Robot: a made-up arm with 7 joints.
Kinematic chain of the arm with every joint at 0, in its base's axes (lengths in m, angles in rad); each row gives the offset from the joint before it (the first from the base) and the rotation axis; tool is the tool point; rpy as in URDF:
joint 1: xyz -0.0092 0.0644 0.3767 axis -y
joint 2: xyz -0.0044 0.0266 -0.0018 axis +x
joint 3: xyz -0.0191 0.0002 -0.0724 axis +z
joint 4: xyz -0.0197 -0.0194 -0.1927 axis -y
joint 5: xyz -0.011 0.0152 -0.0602 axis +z
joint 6: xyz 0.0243 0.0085 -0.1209 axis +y
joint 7: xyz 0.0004 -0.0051 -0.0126 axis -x
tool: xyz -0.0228 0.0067 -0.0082 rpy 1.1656 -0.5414 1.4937
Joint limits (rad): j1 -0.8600..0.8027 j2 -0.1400..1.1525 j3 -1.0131..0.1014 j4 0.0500..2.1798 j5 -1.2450..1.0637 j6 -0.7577..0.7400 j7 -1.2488..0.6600
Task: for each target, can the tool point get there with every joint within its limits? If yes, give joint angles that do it. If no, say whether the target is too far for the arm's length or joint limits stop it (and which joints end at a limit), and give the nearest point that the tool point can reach.
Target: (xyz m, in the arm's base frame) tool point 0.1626 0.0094 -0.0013
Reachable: yes | joints 0.2507 -0.0321 -0.6840 0.8327 0.3624 0.0364 -0.2808
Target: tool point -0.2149 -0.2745 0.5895
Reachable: no: joint limits stop it (at a limit: joint 1, joint 2, joint 3, joint 4, joint 5, joint 6, joint 7) | nearest point -0.0785 -0.0726 0.2685 | short by 0.403 m
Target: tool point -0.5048 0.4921 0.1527
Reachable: no: too far | nearest point -0.3302 0.3831 0.1664 | short by 0.206 m
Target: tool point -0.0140 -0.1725 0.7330
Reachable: no: joint limits stop it (at a limit: joint 1, joint 2, joint 4, joint 6) | nearest point 0.1292 -0.0343 0.3506 | short by 0.431 m
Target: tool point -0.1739 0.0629 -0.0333
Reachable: yes | joints -0.4761 -0.0319 -0.2256 0.5535 0.2816 0.4089 0.3858
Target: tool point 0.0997 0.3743 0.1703
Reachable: yes | joints -0.0561 1.0346 -0.2396 1.2030 0.0427 0.5521 -0.5454
